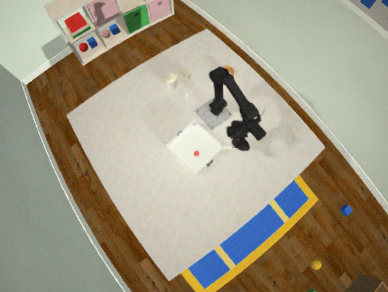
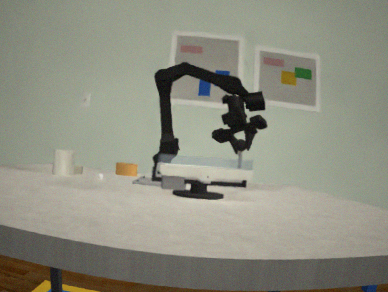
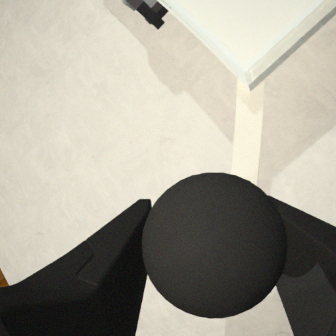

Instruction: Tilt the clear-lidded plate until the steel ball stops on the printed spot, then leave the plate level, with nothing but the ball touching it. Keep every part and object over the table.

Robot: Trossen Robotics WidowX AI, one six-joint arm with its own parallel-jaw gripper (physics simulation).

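The white clear-lidded plate (image 1: 187, 142) (image 2: 205, 172) (image 3: 250, 30) sits on a black stand (image 2: 198, 194); it looks near level, but a slight tilt is hard to judge. The printed red spot (image 1: 196, 153) shows on the plate. The steel ball cannot be made out surely; a faint grey speck (image 1: 195, 124) is at the plate's back corner. A pale strip (image 3: 247, 135) runs from the plate's near corner to a thin post (image 2: 240, 159) topped by a black round knob (image 2: 241, 144) (image 3: 215, 245). My gripper (image 1: 241, 144) (image 2: 242, 143) (image 3: 204, 208) is shut on the knob, beyond the plate's corner.
The arm's grey base plate (image 1: 214, 119) is close behind the plate. A white cup (image 1: 171, 81) (image 2: 64, 162), a small pale block (image 1: 185, 73), an orange object (image 1: 229, 70) (image 2: 126, 169) and a tiny white thing (image 1: 187, 95) (image 2: 100, 176) stand farther back on the table (image 1: 125, 150).
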